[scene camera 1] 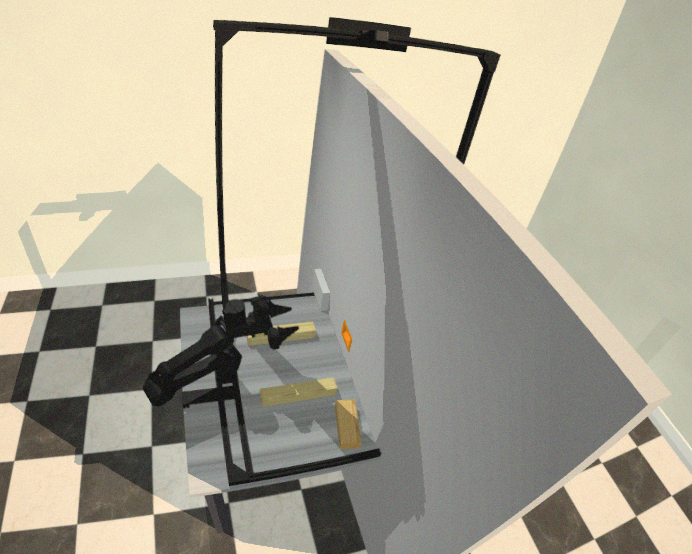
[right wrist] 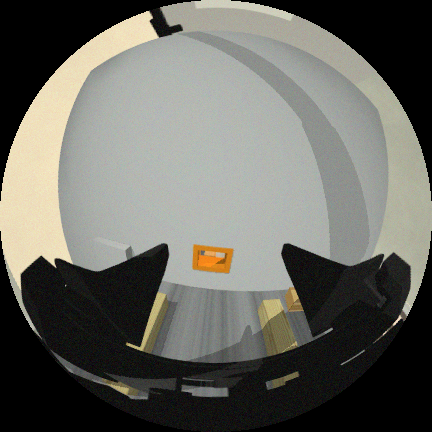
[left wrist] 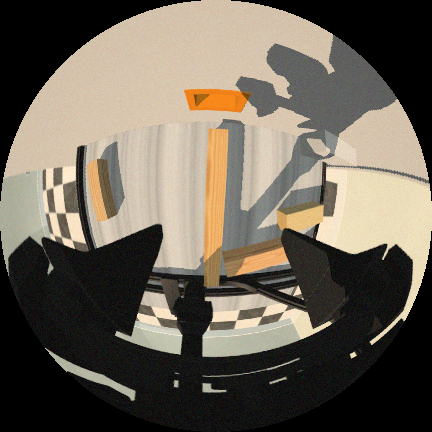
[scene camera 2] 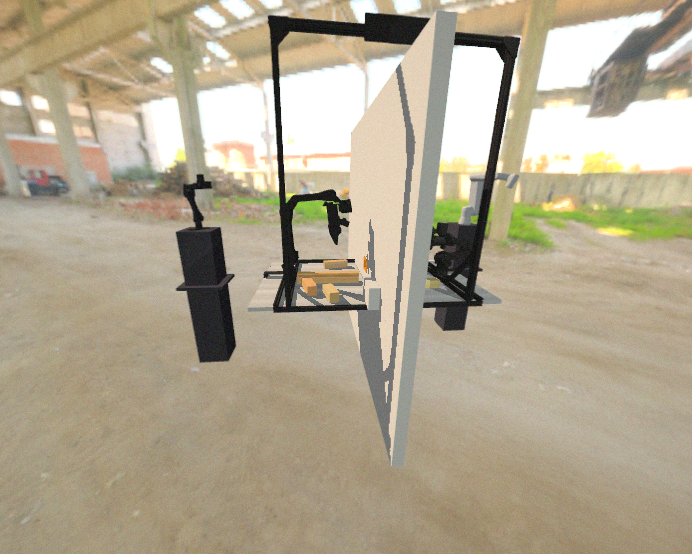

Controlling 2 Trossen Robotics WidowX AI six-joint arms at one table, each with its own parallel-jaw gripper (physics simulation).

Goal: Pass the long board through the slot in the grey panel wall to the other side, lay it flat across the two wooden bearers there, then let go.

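Frame: origin at the left arm's base, x ahead, y left, z up, level; centimetres.
Seen in the pictures: left gripper, fingertip midpoint: [left wrist: 224,232] [scene camera 2: 336,243]; right gripper, fingertip midpoint: [scene camera 1: 295,317] [right wrist: 227,250]; left arm's base, link origin: [left wrist: 194,288]; right arm's base, link origin: [scene camera 1: 226,375] [scene camera 2: 441,274].
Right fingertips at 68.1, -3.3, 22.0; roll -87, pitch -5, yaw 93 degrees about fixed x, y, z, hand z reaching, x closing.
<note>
Pixels of each thing's top centre, then the offset from my right fingertips to it, as dx, dy, dz. "spot": a spot on its surface instead.
- long light-wood board, top centre: [left wrist: 213,219] [scene camera 2: 328,272] -46.0, -1.5, -18.0
- orange-rimmed slot, surface spot: [left wrist: 217,105] spot: -24.7, -1.4, -16.0
- wooden block, top centre: [scene camera 1: 348,420] -12.5, +28.7, -20.1
The long light-wood board [scene camera 2: 334,277] [left wrist: 216,200] lies on the left arm's side of the grey panel wall [scene camera 1: 461,288] [right wrist: 200,150], pointing at it below the orange-rimmed slot [scene camera 1: 346,335] [left wrist: 217,105] [right wrist: 212,247]. My left gripper [scene camera 2: 341,232] [left wrist: 224,232] is open and empty, above the board and apart from it. On the other side, two pale wooden bearers lie on the table: one bearer [scene camera 1: 307,328] [right wrist: 159,315] and another bearer [scene camera 1: 300,392] [right wrist: 275,320]. My right gripper [scene camera 1: 294,319] [right wrist: 227,250] is open and empty above them, facing the wall. In scene camera 2 the wall hides part of it.
Loose blocks [left wrist: 101,190] [left wrist: 301,217] [left wrist: 255,257] lie on both sides of the board. A wooden block [scene camera 1: 348,424] lies near the wall on the right arm's side. A pale upright piece [scene camera 1: 322,289] [scene camera 2: 373,298] stands at the wall. A black frame [scene camera 1: 219,173] [scene camera 2: 277,115] surrounds the table.
</note>
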